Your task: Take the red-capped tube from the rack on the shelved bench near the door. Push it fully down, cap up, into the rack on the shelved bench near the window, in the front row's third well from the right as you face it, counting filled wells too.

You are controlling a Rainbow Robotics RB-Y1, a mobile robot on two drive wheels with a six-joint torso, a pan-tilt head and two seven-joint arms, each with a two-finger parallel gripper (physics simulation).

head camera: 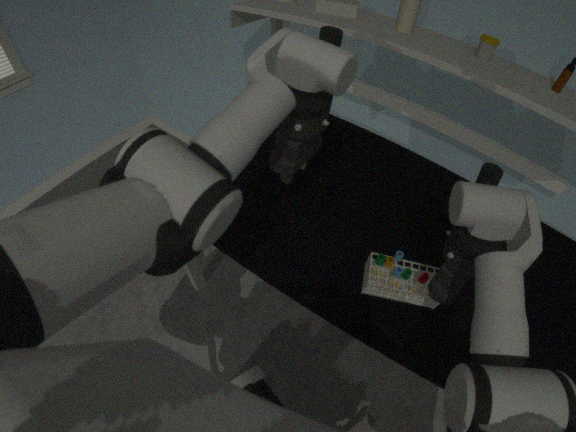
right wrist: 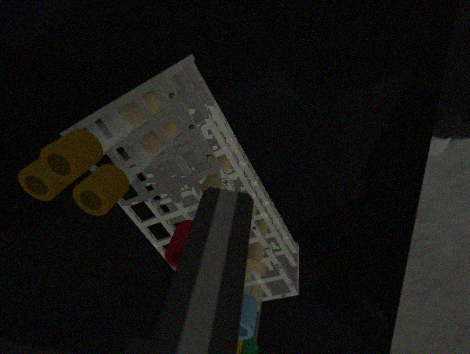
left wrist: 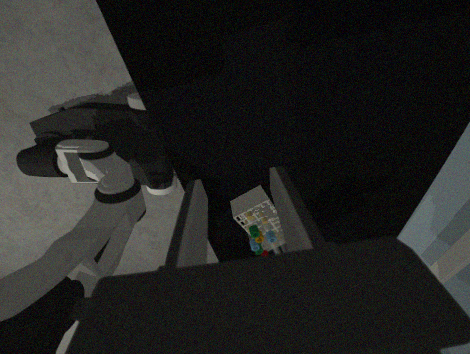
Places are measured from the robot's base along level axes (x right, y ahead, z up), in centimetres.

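Pixels of known places: left gripper, fingertip midpoint: (head camera: 292, 173) (left wrist: 236, 183); right gripper, fingertip midpoint: (head camera: 440, 294) (right wrist: 227, 207).
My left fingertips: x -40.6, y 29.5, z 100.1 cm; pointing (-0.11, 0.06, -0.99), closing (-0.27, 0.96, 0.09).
Ahead of a thing's pixels: the offset from my left fingertips to its top centre. "spot": to the spot under its first point. Level surfaces: height alone.
A white tube rack @[dy +14.4, dx +28.7, dz -18.1 cm] (head camera: 366, 278) (left wrist: 250, 201) (right wrist: 172, 80) stands on the black bench top @[dz -23.8 cm] (head camera: 310, 225). A red-capped tube @[spot: dy +12.8, dx +32.1, dz -12.0 cm] (head camera: 424, 277) (left wrist: 265, 253) (right wrist: 178, 243) stands cap up in it, partly hidden by the finger in the right wrist view and by the palm in the left wrist view. My right gripper (head camera: 438, 299) (right wrist: 227, 207) is shut and empty, over the rack's right end in the head view, with its fingertips apart from the red cap. My left gripper (head camera: 289, 177) (left wrist: 236, 183) is partly open and empty, above the bench, away from the rack. The other rack cannot be made out.
Yellow caps @[dy +18.9, dx +36.3, dz -11.9 cm] (right wrist: 75, 151) cluster at one rack end; green caps @[dy +10.6, dx +28.8, dz -11.9 cm] (head camera: 406, 273), blue caps @[dy +12.7, dx +24.5, dz -11.9 cm] (head camera: 399, 256) and an orange cap @[dy +9.7, dx +24.1, dz -11.9 cm] (head camera: 389, 261) stand elsewhere in it. A wall shelf (head camera: 440, 62) behind the bench holds a yellow-lidded jar @[spot: dy +54.3, dx +9.4, dz +25.3 cm] (head camera: 486, 48) and an orange bottle @[spot: dy +62.3, dx +29.1, dz +25.3 cm] (head camera: 563, 80). A window @[spot: dy -66.9, dx -183.4, dz -7.2 cm] (head camera: 6, 62) shows upper left.
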